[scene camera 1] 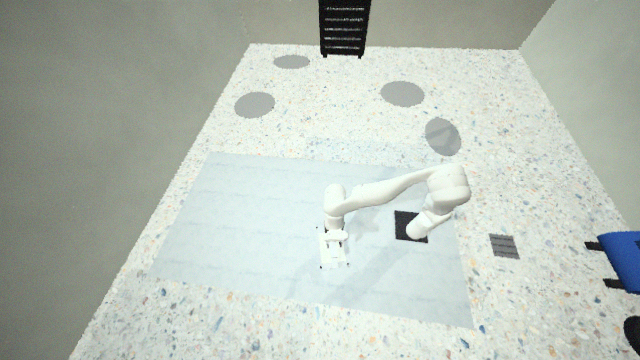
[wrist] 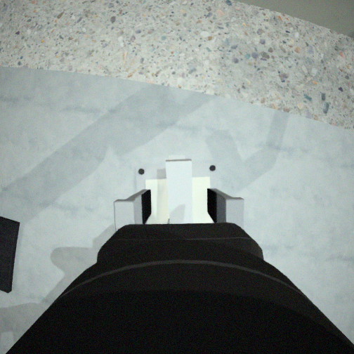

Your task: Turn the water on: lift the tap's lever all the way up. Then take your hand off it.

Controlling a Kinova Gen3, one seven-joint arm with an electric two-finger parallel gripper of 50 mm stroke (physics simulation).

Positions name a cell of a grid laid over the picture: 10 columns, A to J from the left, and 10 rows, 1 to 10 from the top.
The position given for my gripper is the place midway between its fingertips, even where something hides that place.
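Note:
A tap (wrist: F6) is visible, as is my gripper (wrist: F6).

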